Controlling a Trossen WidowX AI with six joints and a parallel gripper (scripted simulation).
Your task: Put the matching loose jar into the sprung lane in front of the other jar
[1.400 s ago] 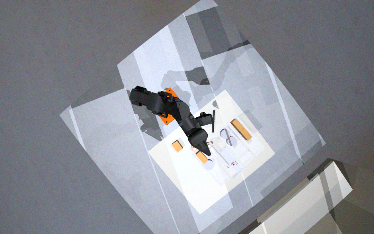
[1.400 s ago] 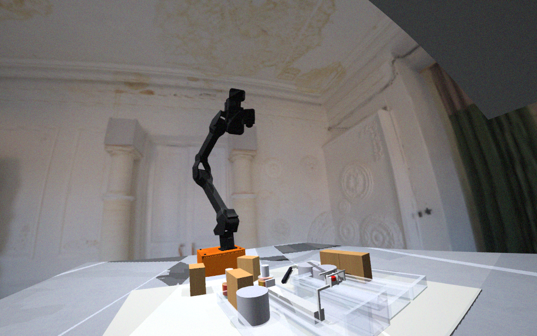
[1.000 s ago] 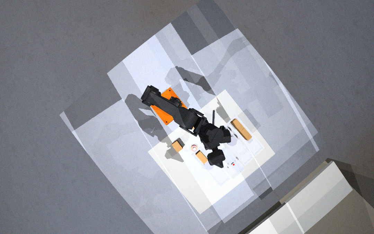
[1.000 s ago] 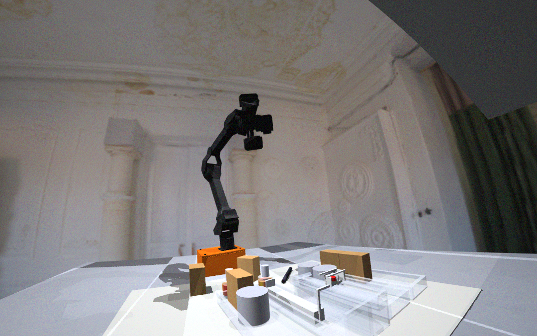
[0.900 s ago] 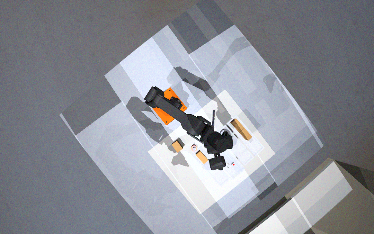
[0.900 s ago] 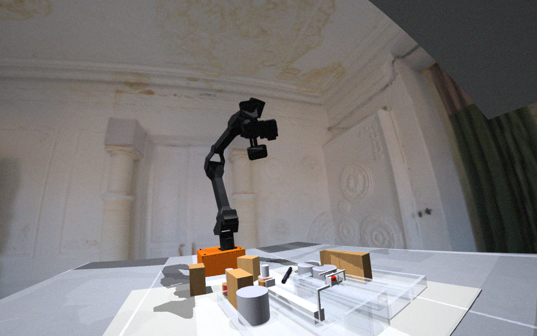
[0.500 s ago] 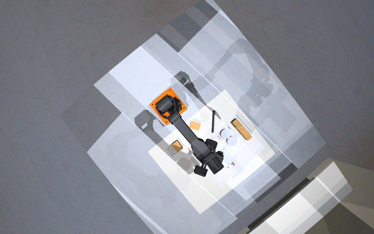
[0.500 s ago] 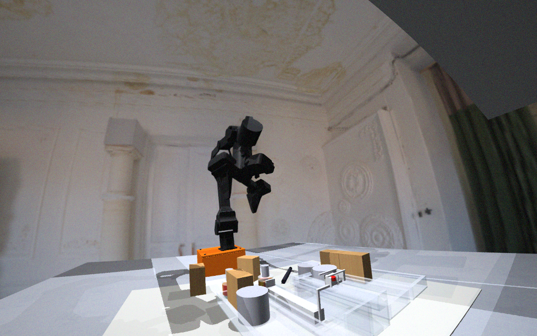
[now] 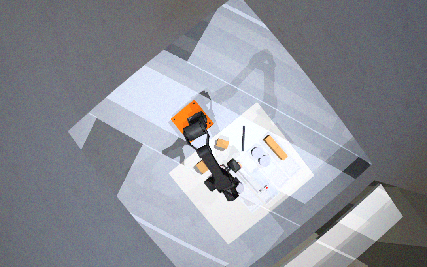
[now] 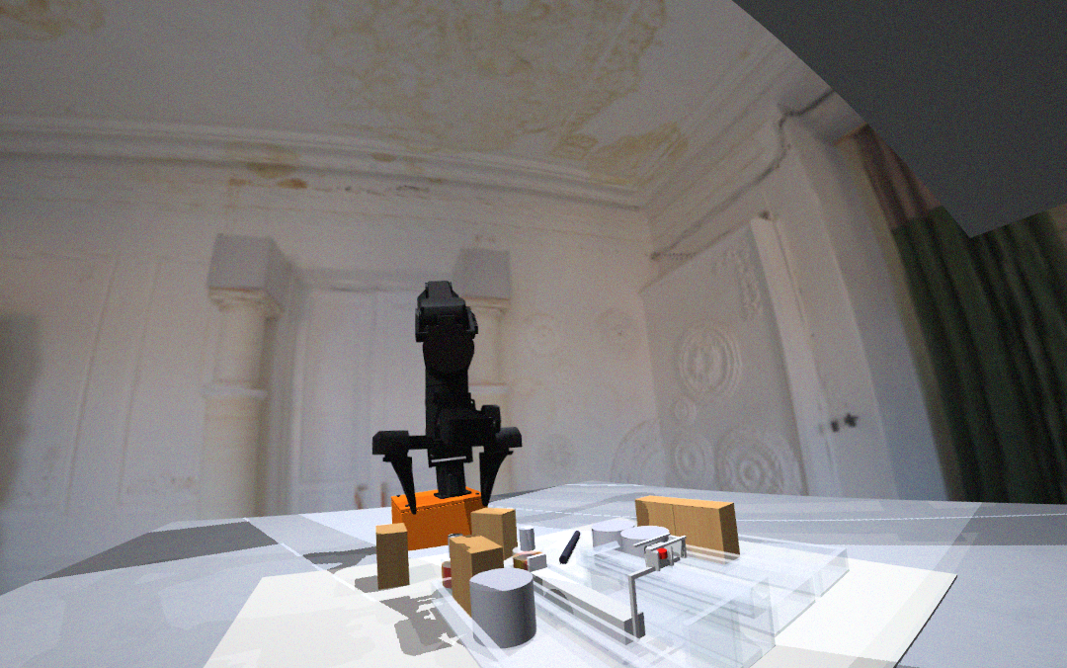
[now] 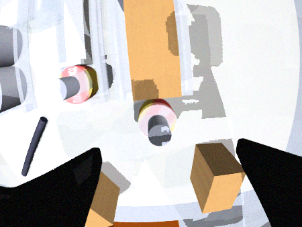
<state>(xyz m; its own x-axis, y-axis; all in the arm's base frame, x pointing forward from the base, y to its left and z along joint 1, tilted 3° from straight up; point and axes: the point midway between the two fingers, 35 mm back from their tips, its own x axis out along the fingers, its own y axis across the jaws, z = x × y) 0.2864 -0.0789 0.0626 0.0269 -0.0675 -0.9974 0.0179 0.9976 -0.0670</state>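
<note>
Right now my gripper tip is 210 mm to the right of the dark stick, 90 mm above it and 50 mm past it. From my gripper tip the other things lie so: red mark: 220 mm ahead, 130 mm to the left, 30 mm below.
</note>
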